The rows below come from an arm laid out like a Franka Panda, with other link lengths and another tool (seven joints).
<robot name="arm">
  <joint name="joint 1" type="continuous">
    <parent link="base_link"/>
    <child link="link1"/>
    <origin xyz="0 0 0.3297" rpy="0 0 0"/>
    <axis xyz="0 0 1"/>
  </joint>
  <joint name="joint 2" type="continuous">
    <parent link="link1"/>
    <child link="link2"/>
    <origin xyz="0 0 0" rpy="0 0 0"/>
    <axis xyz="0 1 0"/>
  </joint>
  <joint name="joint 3" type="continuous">
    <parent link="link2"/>
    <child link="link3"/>
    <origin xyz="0 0 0.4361" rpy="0 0 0"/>
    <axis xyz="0 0 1"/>
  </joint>
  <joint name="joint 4" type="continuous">
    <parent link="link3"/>
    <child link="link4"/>
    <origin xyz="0.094 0 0" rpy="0 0 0"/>
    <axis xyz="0 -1 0"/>
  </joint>
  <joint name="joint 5" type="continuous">
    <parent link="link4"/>
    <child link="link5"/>
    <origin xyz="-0.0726 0 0.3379" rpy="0 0 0"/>
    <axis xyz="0 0 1"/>
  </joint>
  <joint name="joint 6" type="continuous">
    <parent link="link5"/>
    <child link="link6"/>
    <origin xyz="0 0 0" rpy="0 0 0"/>
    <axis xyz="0 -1 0"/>
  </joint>
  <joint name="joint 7" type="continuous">
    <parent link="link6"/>
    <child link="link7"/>
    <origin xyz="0.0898 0 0" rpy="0 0 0"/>
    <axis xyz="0 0 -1"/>
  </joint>
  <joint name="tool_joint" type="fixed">
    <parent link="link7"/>
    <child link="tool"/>
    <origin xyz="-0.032 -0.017 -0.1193" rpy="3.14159 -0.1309 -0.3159"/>
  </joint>
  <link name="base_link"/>
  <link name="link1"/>
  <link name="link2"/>
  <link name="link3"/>
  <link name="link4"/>
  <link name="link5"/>
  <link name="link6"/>
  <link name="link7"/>
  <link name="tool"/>
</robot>
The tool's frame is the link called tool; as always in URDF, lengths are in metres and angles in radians. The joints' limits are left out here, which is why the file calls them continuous.
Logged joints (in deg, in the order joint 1, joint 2, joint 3, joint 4, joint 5, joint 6, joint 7), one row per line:
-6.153, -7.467, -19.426, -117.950, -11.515, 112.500, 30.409
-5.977, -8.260, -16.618, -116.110, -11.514, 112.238, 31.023
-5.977, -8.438, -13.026, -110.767, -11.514, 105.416, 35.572
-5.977, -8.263, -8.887, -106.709, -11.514, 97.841, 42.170
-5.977, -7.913, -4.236, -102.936, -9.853, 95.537, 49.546
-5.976, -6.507, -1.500, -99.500, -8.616, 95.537, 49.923
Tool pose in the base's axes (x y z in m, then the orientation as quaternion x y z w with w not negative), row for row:
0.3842, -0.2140, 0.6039, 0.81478, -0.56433, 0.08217, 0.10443
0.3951, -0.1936, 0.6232, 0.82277, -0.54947, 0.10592, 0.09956
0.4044, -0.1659, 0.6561, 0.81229, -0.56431, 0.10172, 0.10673
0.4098, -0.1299, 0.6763, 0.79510, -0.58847, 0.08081, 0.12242
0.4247, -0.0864, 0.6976, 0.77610, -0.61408, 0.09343, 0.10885
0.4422, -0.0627, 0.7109, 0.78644, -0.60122, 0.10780, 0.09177
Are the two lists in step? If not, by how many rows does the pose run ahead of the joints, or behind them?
They are in step.
